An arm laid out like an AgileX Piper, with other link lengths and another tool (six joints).
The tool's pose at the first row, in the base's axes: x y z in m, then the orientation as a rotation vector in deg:
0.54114 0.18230 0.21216 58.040 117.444 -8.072
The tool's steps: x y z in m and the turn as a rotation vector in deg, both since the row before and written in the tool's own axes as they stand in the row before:
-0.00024 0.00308 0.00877 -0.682 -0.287 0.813
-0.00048 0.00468 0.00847 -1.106 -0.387 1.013
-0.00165 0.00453 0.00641 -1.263 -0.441 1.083
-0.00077 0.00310 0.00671 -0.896 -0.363 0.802
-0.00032 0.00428 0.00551 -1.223 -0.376 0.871
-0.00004 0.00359 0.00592 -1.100 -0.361 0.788
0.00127 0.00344 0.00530 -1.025 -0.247 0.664
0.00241 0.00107 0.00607 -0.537 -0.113 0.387
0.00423 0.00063 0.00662 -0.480 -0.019 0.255
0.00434 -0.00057 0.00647 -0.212 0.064 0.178
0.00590 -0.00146 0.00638 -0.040 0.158 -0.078
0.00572 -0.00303 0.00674 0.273 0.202 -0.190
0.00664 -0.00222 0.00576 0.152 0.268 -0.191
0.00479 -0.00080 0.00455 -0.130 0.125 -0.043
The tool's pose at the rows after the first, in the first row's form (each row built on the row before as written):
0.54889 0.18050 0.20735 58.367 116.667 -7.080
0.55772 0.17977 0.20343 58.600 115.631 -5.602
0.56555 0.17911 0.20182 58.781 114.477 -3.963
0.57239 0.17798 0.19915 58.924 113.588 -2.814
0.57914 0.17841 0.19741 58.916 112.591 -1.316
0.58568 0.17846 0.19515 58.902 111.663 0.014
0.59141 0.17955 0.19241 58.831 110.908 1.254
0.59594 0.17962 0.18759 58.832 110.505 1.932
0.60023 0.18045 0.18103 58.757 110.263 2.527
0.60366 0.18067 0.17402 58.798 110.188 2.865
0.60613 0.18142 0.16560 58.720 110.362 2.941
0.60790 0.18092 0.15644 58.748 110.696 2.677
0.60919 0.18189 0.14752 58.705 111.066 2.562
0.61088 0.18298 0.14118 58.597 111.174 2.728

